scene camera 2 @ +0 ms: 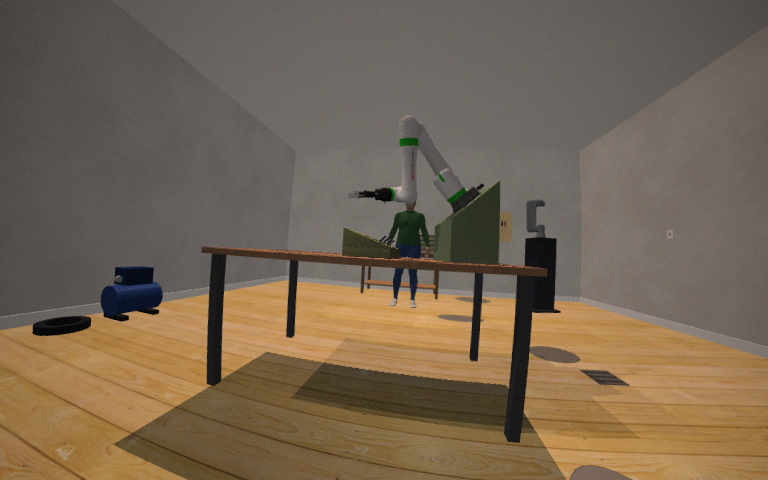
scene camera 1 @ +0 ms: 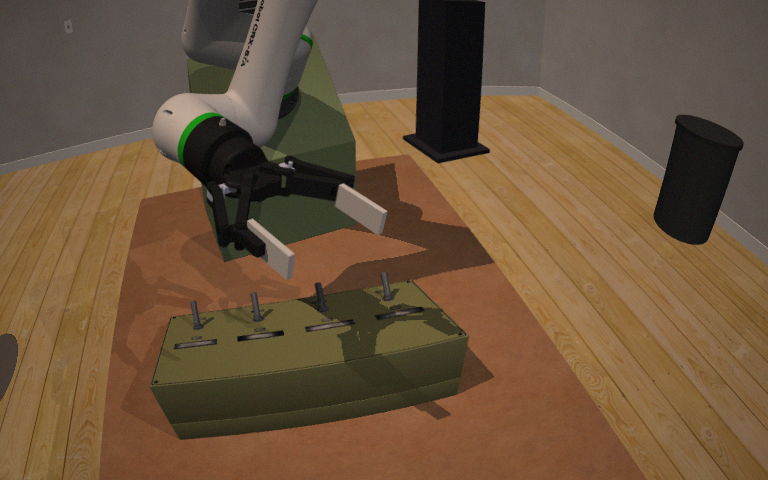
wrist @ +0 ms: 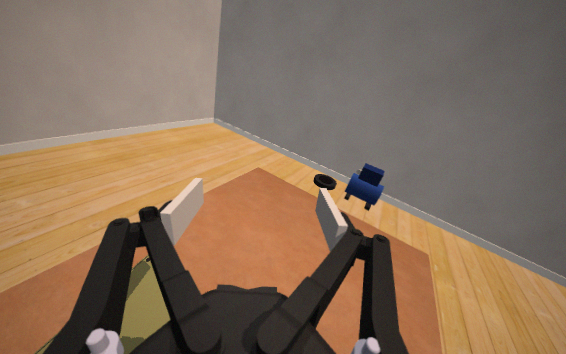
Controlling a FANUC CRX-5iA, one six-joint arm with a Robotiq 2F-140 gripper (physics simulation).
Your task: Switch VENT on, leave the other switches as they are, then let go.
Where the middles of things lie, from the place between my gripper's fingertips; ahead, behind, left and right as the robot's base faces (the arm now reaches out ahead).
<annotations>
My gripper is now 31 cm above the olive switch box point(scene camera 1: 296, 364), 18 cm past it and 2 cm to the left of it.
</annotations>
